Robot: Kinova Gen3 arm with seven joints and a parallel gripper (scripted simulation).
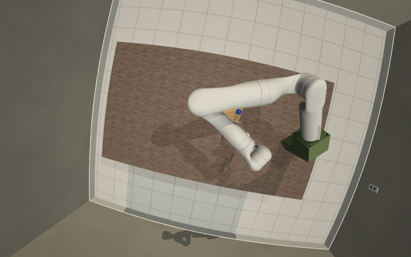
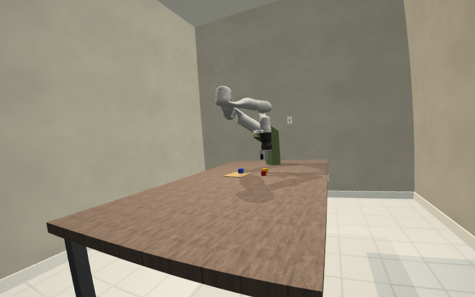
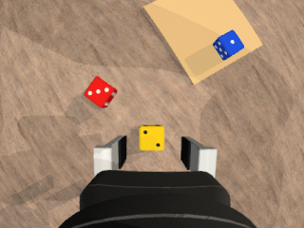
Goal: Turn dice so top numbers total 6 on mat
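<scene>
Right now my hand is 9 cm above the yellow die. Round my hand: blue die: 16 cm to the right, 9 cm below; tan mat: 18 cm to the right, 10 cm below, 5 cm ahead; red die: 9 cm below, 9 cm ahead.
</scene>
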